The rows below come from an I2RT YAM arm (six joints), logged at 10 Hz.
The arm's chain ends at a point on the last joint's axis. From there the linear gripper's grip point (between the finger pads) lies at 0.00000 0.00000 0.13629 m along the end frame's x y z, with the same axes.
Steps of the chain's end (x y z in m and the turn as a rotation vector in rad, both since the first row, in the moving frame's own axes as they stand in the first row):
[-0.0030, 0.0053, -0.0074, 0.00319, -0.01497, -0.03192]
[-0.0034, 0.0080, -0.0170, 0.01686, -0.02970, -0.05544]
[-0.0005, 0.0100, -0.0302, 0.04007, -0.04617, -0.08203]
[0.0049, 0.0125, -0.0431, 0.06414, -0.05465, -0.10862]
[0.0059, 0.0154, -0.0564, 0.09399, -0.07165, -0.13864]
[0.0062, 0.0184, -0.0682, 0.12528, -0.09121, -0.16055]
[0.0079, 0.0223, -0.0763, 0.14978, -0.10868, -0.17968]
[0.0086, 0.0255, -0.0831, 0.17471, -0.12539, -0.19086]
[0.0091, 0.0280, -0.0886, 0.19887, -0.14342, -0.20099]
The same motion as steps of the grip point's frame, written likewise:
[-0.0050, 0.0049, -0.0074, 0.00319, -0.01497, -0.03192]
[-0.0075, 0.0058, -0.0171, 0.01686, -0.02970, -0.05544]
[-0.0070, 0.0048, -0.0305, 0.04007, -0.04617, -0.08203]
[-0.0030, 0.0042, -0.0436, 0.06414, -0.05465, -0.10862]
[-0.0047, 0.0033, -0.0573, 0.09399, -0.07165, -0.13864]
[-0.0075, 0.0025, -0.0698, 0.12528, -0.09121, -0.16055]
[-0.0086, 0.0034, -0.0786, 0.14978, -0.10868, -0.17968]
[-0.0105, 0.0036, -0.0862, 0.17471, -0.12539, -0.19086]
[-0.0128, 0.0033, -0.0927, 0.19887, -0.14342, -0.20099]

